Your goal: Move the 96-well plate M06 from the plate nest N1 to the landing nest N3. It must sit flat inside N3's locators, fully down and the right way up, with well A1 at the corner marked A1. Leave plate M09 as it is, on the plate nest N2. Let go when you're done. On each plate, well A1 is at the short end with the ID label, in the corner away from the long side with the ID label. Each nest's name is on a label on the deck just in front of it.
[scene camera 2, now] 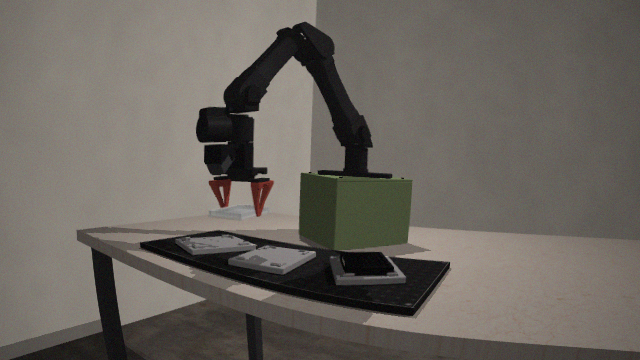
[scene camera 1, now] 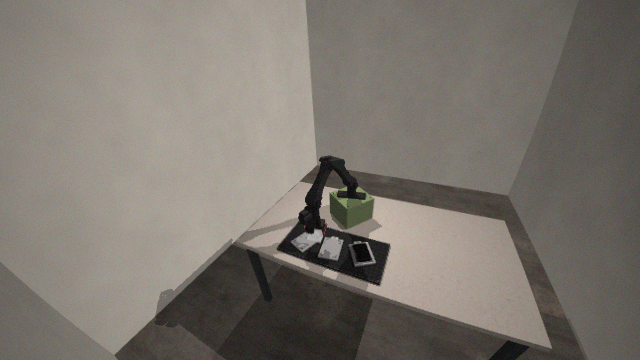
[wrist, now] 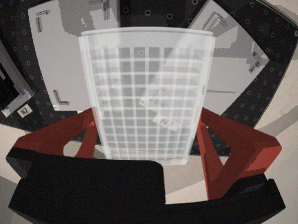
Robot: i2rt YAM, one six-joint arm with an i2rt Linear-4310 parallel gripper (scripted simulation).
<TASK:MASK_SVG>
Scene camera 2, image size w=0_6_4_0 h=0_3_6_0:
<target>gripper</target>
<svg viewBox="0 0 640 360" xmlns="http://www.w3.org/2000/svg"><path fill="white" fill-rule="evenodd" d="M267 168L228 169L225 173L227 176L214 177L214 180L209 181L209 185L220 207L223 208L229 205L231 181L251 182L255 213L257 217L261 216L264 203L274 181L270 180L270 178L255 179L258 174L267 174Z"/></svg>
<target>black plate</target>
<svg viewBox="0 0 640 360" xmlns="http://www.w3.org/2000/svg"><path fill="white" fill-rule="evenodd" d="M341 252L340 261L345 274L355 273L355 276L387 275L387 272L395 272L394 266L382 252Z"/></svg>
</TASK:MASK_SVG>
